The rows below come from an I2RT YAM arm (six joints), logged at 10 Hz.
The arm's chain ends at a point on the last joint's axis. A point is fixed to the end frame.
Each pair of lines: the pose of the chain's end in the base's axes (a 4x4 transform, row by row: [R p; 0 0 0 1], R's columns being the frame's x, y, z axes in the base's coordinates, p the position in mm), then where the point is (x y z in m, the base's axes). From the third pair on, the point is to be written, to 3 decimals.
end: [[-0.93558, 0.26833, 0.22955, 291.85], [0.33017, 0.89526, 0.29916, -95.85], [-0.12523, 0.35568, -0.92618, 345.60], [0, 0, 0, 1]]
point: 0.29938 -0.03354 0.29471
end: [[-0.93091, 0.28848, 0.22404, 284.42], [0.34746, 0.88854, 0.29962, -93.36], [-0.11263, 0.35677, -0.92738, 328.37], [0, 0, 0, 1]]
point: 0.29247 -0.03095 0.27769
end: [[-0.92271, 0.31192, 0.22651, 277.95], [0.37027, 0.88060, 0.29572, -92.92], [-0.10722, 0.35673, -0.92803, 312.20], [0, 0, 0, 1]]
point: 0.287 -0.031 0.262
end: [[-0.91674, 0.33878, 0.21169, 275.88], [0.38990, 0.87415, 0.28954, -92.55], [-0.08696, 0.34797, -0.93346, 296.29], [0, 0, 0, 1]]
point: 0.285 -0.031 0.245
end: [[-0.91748, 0.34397, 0.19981, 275.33], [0.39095, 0.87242, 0.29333, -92.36], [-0.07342, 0.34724, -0.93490, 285.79], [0, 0, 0, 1]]
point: 0.284 -0.030 0.235
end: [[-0.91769, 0.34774, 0.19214, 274.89], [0.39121, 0.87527, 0.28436, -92.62], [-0.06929, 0.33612, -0.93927, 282.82], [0, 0, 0, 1]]
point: 0.283 -0.031 0.231
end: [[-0.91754, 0.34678, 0.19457, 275.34], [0.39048, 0.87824, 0.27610, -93.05], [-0.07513, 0.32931, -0.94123, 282.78], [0, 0, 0, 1]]
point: 0.284 -0.032 0.231
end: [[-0.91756, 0.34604, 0.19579, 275.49], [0.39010, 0.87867, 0.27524, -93.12], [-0.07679, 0.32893, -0.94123, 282.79], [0, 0, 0, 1]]
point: 0.284 -0.032 0.231
